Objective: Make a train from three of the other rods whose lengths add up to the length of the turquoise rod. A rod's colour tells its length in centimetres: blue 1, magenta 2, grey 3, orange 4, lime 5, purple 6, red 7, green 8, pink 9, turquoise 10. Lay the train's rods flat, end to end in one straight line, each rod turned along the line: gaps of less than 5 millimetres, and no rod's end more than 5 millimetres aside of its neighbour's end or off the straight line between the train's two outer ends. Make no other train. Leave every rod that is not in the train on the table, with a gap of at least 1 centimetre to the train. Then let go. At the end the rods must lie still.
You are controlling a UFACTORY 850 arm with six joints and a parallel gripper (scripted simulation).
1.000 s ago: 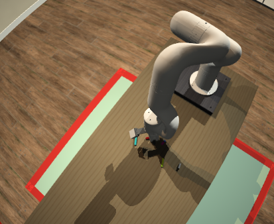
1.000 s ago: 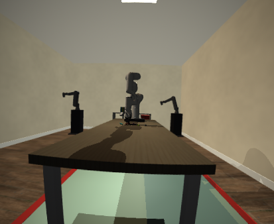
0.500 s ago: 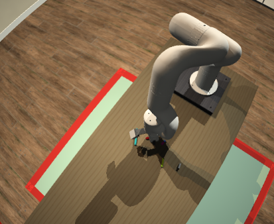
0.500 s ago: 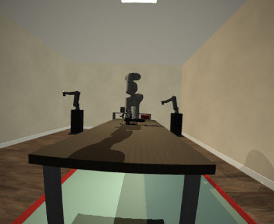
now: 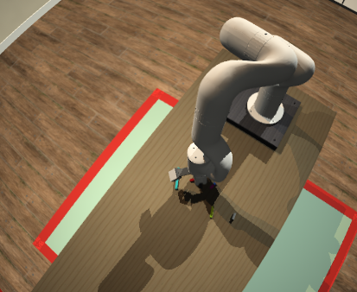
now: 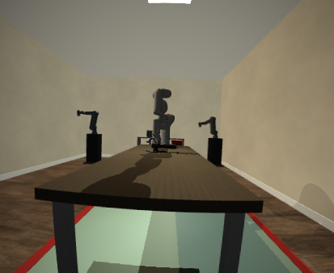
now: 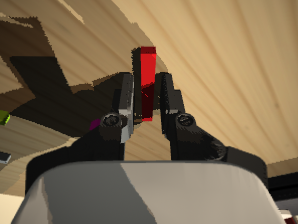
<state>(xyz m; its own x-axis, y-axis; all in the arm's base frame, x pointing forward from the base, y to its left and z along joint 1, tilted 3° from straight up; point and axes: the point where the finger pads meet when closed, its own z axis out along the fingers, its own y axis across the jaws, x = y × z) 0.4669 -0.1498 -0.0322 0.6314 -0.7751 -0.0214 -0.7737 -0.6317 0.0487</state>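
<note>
Now: the red rod 20 mm below my hand. From my hand the other things lie so: turquoise rod: 80 mm to the right, 40 mm ahead, 20 mm below; blue rod: 80 mm to the left, 20 mm below, 10 mm behind; magenta rod: 70 mm to the left, 20 mm below.
</note>
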